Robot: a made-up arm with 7 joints. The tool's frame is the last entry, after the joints.
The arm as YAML. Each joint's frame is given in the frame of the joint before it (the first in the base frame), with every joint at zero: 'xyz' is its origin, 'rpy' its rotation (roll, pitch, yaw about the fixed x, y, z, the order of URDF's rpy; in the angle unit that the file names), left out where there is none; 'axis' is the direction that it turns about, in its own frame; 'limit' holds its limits. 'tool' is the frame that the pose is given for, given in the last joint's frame.
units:
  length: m
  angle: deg
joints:
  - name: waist
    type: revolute
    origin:
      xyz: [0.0, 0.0, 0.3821]
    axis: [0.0, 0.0, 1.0]
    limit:
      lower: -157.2
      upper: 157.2
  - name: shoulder
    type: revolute
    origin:
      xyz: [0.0, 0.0, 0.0]
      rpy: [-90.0, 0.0, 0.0]
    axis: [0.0, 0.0, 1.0]
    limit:
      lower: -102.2
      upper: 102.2
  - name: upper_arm
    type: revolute
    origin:
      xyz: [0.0, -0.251, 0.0]
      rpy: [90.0, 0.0, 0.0]
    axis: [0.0, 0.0, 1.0]
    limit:
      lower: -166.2
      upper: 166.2
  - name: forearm
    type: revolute
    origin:
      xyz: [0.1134, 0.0, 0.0]
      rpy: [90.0, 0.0, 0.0]
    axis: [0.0, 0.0, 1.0]
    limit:
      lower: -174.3
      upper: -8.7
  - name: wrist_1
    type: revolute
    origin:
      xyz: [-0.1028, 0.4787, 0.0]
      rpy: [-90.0, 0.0, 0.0]
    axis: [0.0, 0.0, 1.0]
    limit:
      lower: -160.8
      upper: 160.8
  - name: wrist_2
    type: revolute
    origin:
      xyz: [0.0, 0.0, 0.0]
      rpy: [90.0, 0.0, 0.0]
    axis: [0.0, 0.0, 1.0]
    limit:
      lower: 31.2
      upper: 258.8
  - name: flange
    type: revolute
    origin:
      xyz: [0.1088, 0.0, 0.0]
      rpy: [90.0, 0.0, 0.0]
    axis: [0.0, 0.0, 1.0]
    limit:
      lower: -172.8
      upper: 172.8
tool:
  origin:
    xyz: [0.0, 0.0, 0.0]
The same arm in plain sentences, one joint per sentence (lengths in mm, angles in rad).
The arm has seven revolute joints in a row. What follows holds with every joint at zero, and every direction is one of the base frame's.
The first joint sits 382.1 mm along +z from the base frame's origin and rotates about +z, from -2.7437 to 2.7437 rad.
The second joint sits at the same point as the first joint and rotates about +y, from -1.7837 to 1.7837 rad.
The third joint sits 251 mm along +z from the second joint and rotates about +z, from -2.9007 to 2.9007 rad.
The fourth joint sits 113.4 mm along +x from the third joint and rotates about -y, from -3.0421 to -0.1518 rad.
The fifth joint sits 102.8 mm along -x and 478.7 mm along +z from the fourth joint and rotates about +z, from -2.8065 to 2.8065 rad.
The sixth joint sits at the same point as the fifth joint and rotates about -y, from 0.5445 to 4.5169 rad.
The seventh joint sits 108.8 mm along +x from the sixth joint and rotates about -z, from -3.0159 to 3.0159 rad.
The tool frame, which is the frame that the pose is given for, sits at the same point as the seventh joint; its axes are the base frame's turned by roll 3.1416, pitch 0 and yaw 0 rad (as in URDF: about the fixed x, then y, then z).

